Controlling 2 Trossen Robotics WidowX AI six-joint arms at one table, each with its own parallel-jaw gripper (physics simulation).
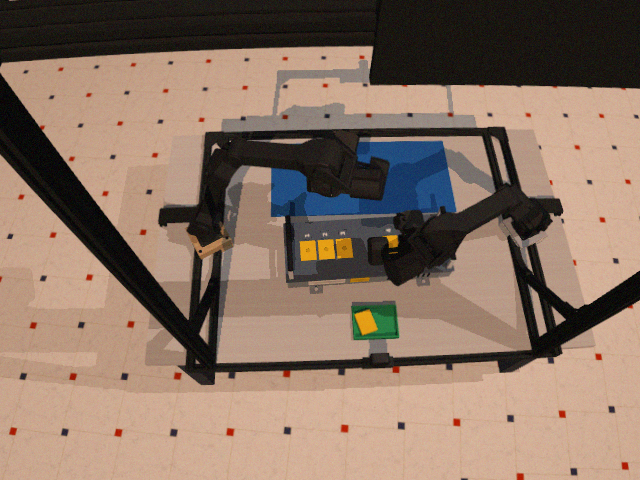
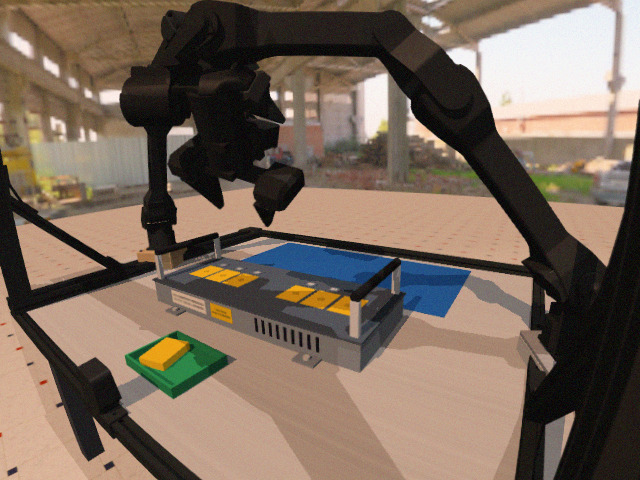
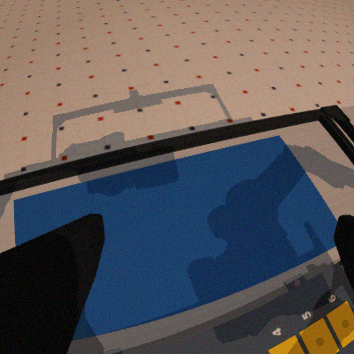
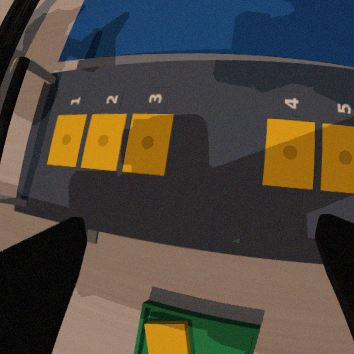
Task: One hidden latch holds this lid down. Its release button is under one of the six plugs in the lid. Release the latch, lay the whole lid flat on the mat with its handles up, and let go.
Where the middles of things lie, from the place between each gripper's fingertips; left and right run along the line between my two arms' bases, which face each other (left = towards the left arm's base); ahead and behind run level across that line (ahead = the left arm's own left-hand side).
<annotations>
I see the green tray (image 2: 201,361) 14 cm behind my right hand, 2 cm to the left of it and 18 cm below it. The rest, counted from my right hand: blue mat (image 1: 418,178) 33 cm ahead, 3 cm to the left, 19 cm below.
I see my left gripper 340 mm above the blue mat, 160 mm short of it and 60 mm to the left of it. Round my left hand: green tray (330 mm below, 310 mm behind, 60 mm to the right).
</annotations>
